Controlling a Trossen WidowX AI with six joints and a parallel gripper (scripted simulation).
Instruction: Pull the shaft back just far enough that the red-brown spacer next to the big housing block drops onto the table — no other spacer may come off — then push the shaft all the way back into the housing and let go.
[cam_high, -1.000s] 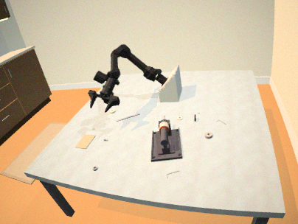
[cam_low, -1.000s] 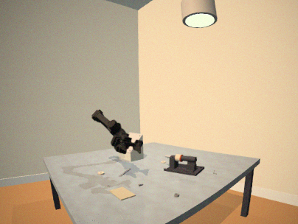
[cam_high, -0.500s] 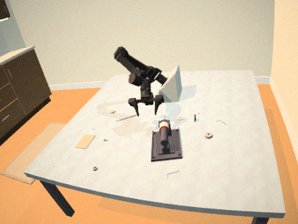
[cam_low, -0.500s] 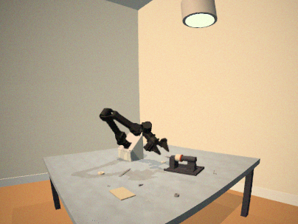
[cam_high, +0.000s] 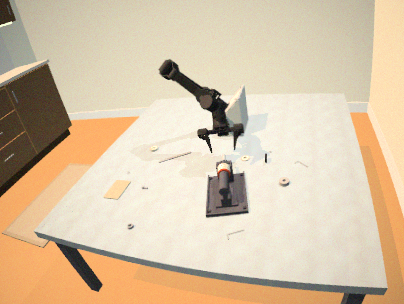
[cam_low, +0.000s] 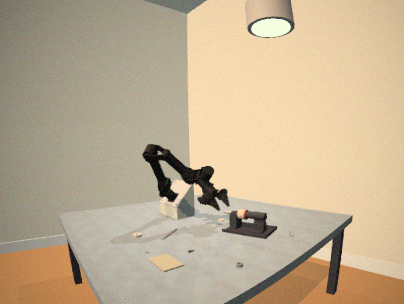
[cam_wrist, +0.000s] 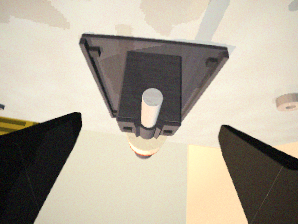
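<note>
Now: the pale spacer 100 mm ahead of my gripper tip, 20 mm to the left of it and 20 mm below it. The rest, counted from my gripper tip: tan card 460 mm to the right, 140 mm ahead, 100 mm below; thin rod 270 mm to the right, 110 mm behind, 100 mm below; white spacer 110 mm ahead, 20 mm to the left, 20 mm below.
</note>
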